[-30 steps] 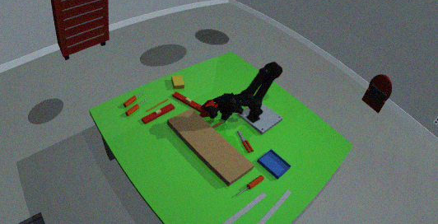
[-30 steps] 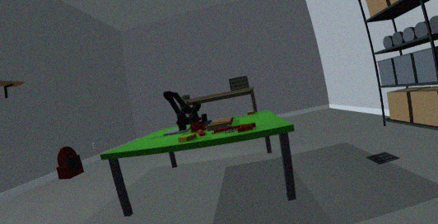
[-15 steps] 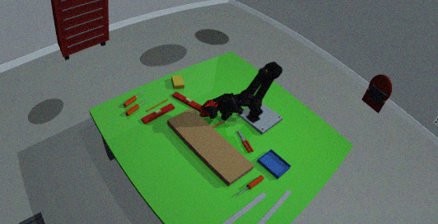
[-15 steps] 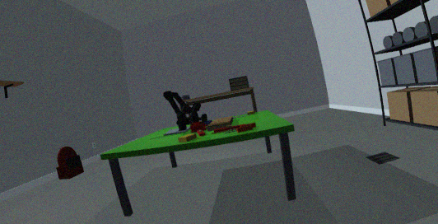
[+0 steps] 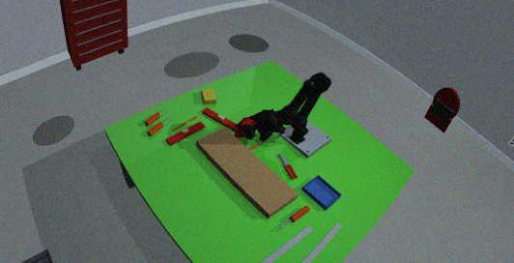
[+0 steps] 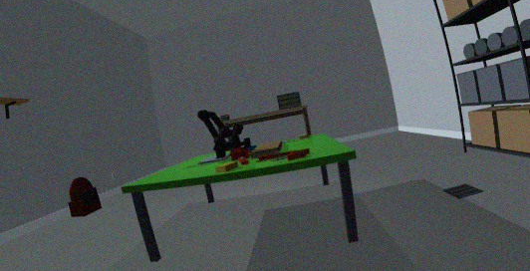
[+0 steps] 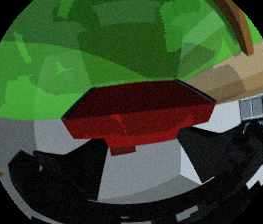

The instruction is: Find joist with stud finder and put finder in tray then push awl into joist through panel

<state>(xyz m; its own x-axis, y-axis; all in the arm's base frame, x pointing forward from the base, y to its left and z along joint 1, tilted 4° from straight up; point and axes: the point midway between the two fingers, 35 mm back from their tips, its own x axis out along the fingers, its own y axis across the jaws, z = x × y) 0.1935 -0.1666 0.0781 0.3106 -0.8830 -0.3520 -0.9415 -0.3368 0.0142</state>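
The stud finder is 1 cm ahead of my gripper tip, 1 cm to the left of it and 1 cm below it. Round my gripper tip: awl 2 cm behind, 12 cm to the left, 6 cm below; blue tray 6 cm behind, 53 cm to the left, 5 cm below.
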